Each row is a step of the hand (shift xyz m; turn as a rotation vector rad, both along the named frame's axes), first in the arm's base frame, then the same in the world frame.
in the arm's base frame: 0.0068 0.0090 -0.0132 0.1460 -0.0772 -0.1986
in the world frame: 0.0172 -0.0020 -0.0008 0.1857 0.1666 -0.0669
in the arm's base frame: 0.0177 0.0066 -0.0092 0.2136 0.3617 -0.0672
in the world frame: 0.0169 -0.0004 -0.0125 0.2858 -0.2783 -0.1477
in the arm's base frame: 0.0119 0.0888 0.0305 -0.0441 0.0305 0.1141
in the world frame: 0.0164 -0.0918 -0.0162 -0.0980 -0.0793 0.0006
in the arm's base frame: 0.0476 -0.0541 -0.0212 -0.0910 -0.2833 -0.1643
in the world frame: 0.0122 0.0624 -0.0400 -0.0159 0.3155 0.1255
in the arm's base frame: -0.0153 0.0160 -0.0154 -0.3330 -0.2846 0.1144
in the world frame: 0.0139 -0.0096 0.0210 -0.3361 0.1772 0.2461
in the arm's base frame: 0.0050 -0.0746 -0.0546 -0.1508 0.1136 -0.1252
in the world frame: 0.0158 0.0906 0.0104 0.0968 -0.0656 0.1940
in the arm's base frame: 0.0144 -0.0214 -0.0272 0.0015 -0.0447 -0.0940
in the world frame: 0.0188 0.0321 -0.0047 0.0598 0.0796 0.0304
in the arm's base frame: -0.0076 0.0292 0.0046 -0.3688 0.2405 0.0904
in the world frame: 0.0057 -0.0291 0.0074 -0.1084 -0.2913 0.3247
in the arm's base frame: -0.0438 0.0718 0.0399 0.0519 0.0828 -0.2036
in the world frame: -0.0189 -0.0858 0.0307 0.2229 0.0147 0.0333
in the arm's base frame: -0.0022 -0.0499 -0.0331 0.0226 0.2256 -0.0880
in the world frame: 0.0057 0.0587 0.0109 0.1762 -0.1653 0.0274
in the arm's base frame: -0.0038 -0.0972 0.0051 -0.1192 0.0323 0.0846
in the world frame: -0.0465 0.0854 -0.0051 -0.1001 -0.0760 0.0812
